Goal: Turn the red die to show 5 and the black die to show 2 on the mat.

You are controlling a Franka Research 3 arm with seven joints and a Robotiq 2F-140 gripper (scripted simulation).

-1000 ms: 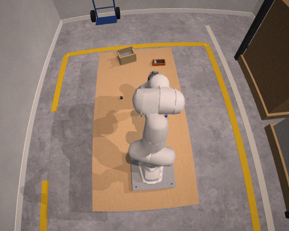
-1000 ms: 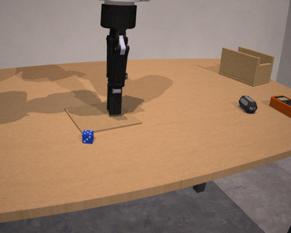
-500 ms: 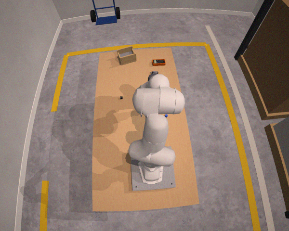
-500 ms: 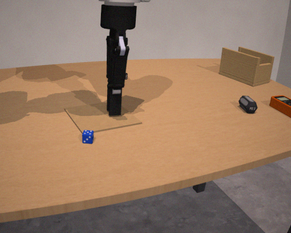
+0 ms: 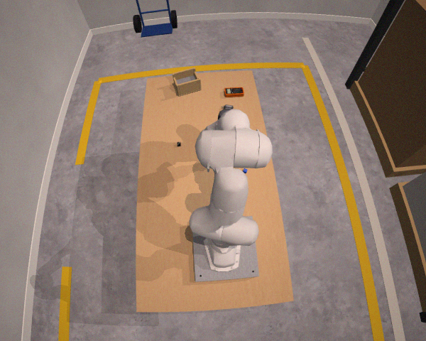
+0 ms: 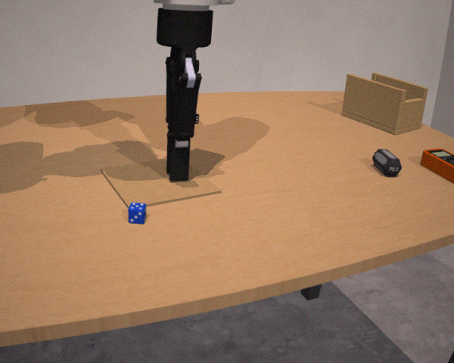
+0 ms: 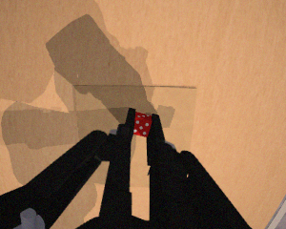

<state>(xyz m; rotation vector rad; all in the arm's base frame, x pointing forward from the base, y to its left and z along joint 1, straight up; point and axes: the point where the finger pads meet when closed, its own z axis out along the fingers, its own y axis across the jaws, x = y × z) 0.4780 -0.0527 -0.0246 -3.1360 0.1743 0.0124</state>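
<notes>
My hand is 20 mm above the red die. Round my hand: thin tan mat: 40 mm below, 30 mm behind; black die: 270 mm to the left, 120 mm ahead, 30 mm below; blue die: 100 mm to the right, 90 mm behind, 30 mm below.
</notes>
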